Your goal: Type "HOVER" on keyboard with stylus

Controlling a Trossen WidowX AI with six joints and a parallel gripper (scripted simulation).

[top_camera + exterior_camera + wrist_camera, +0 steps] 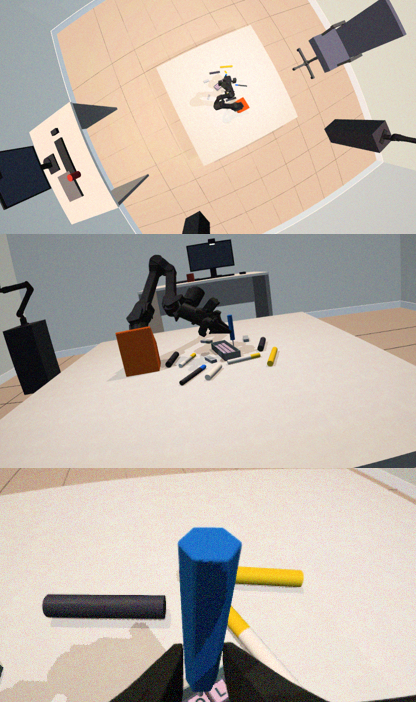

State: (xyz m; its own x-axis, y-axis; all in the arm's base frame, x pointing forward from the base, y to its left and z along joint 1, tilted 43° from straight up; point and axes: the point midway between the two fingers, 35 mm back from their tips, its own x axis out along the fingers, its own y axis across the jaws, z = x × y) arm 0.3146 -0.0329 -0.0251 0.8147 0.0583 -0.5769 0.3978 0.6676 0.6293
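The grey eraser lies 90 mm behind my gripper tip and 90 mm below it. The rest, counted from my gripper tip: blue stylus: 20 mm below; white cylinder: 100 mm behind, 140 mm to the right, 80 mm below; yellow marker: 110 mm ahead, 110 mm to the right, 80 mm below.
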